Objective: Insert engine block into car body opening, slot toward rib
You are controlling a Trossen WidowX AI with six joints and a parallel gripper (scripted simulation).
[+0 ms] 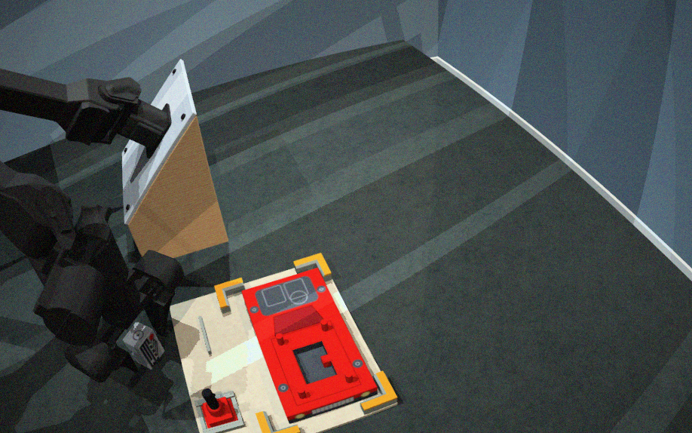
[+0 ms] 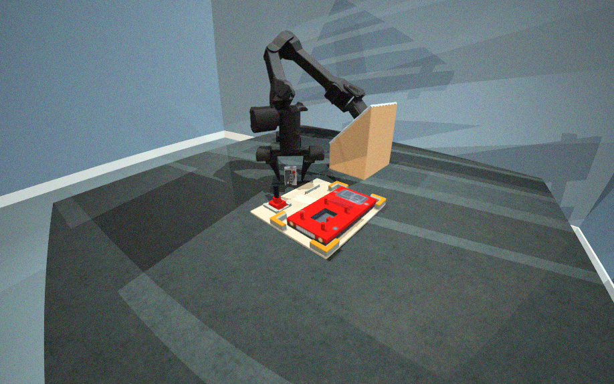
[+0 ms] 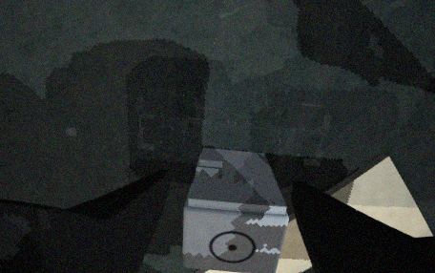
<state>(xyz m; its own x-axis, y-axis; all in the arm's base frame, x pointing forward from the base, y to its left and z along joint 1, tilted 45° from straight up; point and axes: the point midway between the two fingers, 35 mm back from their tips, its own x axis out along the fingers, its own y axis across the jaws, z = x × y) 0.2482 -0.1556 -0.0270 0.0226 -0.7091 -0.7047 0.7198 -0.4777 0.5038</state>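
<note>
My gripper tip is now 10 mm to the left of the grey engine block and 20 mm below it. From my gripper tip the other things lie so: grey bar 60 mm ahead, 170 mm to the left.
</note>
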